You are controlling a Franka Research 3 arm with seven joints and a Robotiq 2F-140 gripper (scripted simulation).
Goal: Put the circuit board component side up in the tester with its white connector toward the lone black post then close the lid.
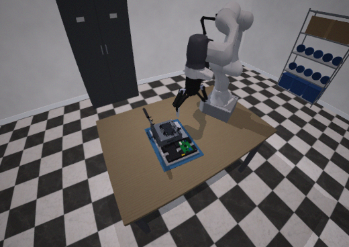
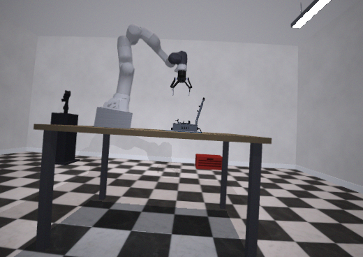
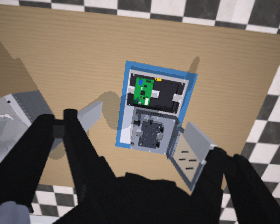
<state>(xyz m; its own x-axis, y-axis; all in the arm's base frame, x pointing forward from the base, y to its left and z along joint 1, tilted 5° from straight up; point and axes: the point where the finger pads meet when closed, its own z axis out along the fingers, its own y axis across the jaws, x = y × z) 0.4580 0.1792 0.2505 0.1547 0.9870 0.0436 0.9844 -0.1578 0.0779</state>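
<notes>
The green circuit board lies 310 mm below my hand. From my hand the other things lie so: tester lid (170 mm ahead, 190 mm to the right, 150 mm below).
</notes>
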